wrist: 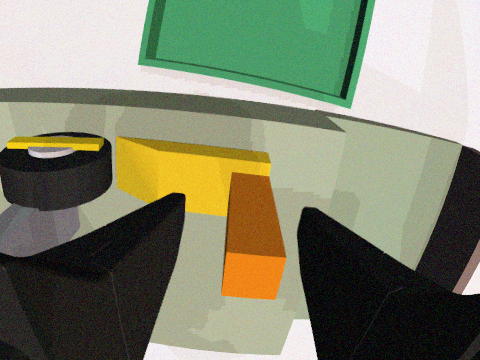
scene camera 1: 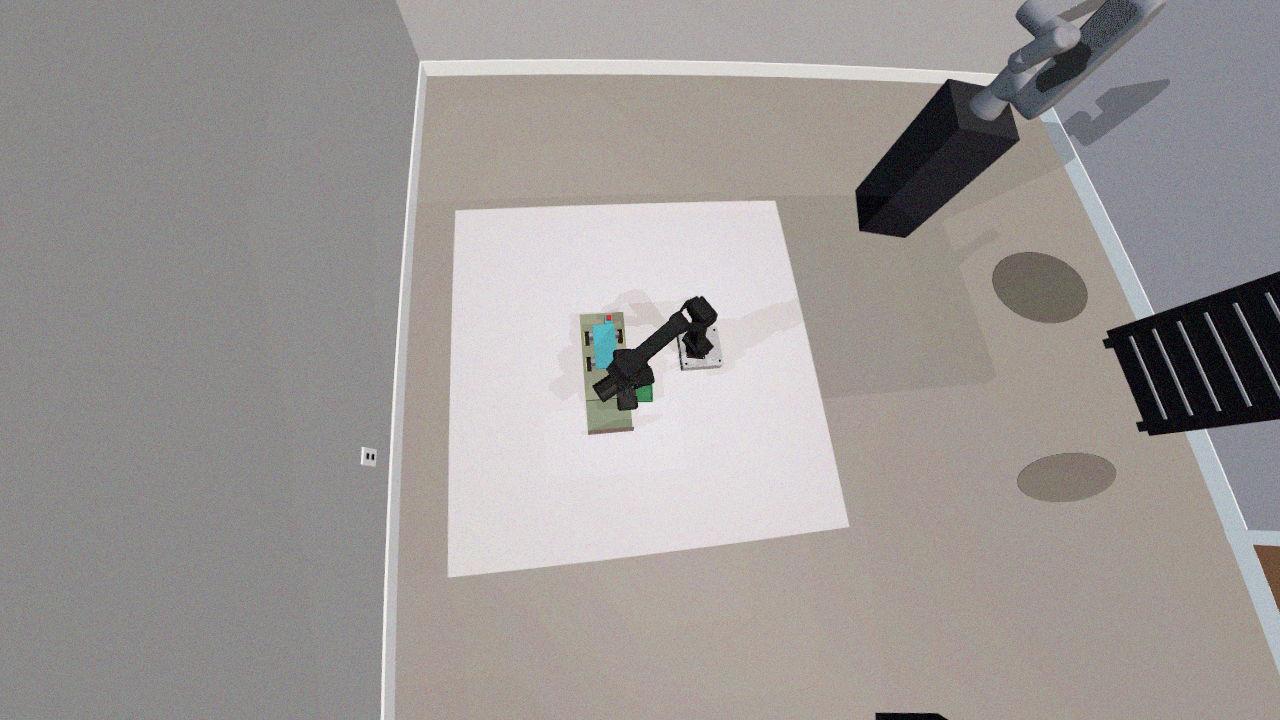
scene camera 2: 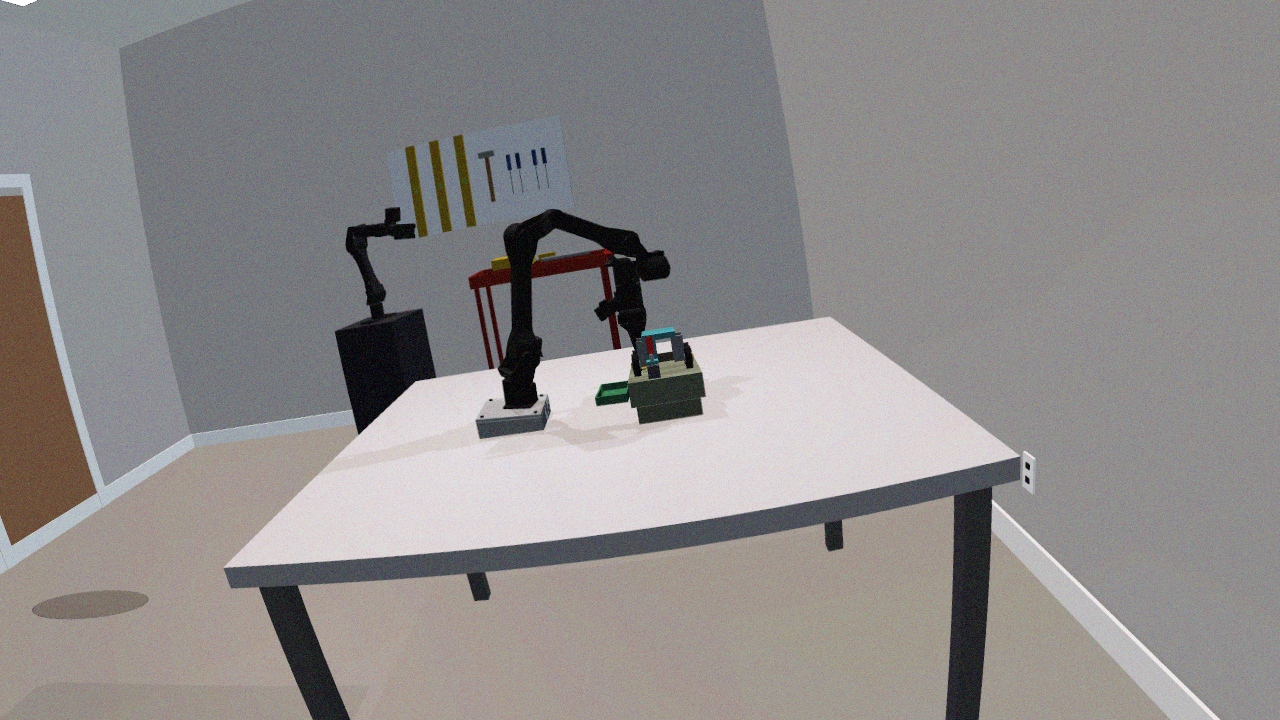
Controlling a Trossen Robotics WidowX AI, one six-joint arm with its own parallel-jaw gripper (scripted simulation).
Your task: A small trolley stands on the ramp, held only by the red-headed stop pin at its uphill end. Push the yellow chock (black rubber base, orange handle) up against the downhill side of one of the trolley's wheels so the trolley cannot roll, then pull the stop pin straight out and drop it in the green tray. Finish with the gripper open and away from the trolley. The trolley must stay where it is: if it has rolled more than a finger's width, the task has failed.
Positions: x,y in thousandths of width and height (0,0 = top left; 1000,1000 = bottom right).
Observation:
I see my gripper (scene camera 2: 498,488), a cyan trolley (scene camera 1: 472,467), a yellow chock (wrist: 489,510) and a green tray (wrist: 649,140).
My gripper shows as well in the wrist view (wrist: 507,593) and in scene camera 1 (scene camera 1: 487,533).

